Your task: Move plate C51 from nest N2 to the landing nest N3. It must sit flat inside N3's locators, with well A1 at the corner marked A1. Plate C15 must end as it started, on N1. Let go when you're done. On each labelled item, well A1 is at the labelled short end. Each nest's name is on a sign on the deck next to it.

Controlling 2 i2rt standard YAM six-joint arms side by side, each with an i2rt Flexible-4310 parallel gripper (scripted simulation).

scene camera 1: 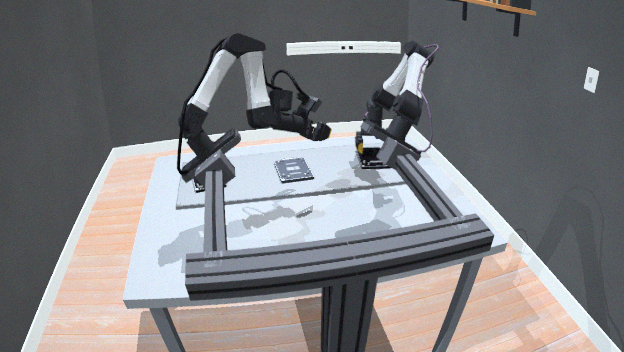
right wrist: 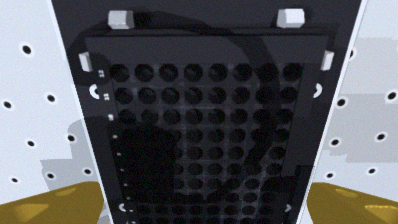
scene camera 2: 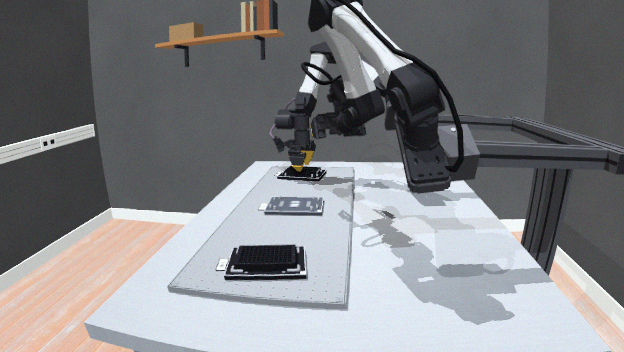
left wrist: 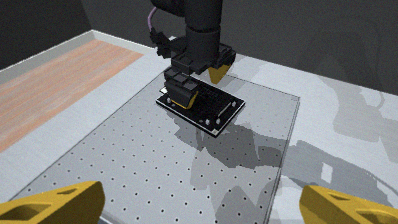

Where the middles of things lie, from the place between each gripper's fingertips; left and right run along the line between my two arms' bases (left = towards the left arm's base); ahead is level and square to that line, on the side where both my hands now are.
My right gripper (scene camera 2: 303, 167) is now 30 mm above the nest N2 (right wrist: 73, 29).
The nest N2 is 25 cm to the right of my left hand (scene camera 2: 331, 131), 21 cm below it and 14 cm ahead of it.
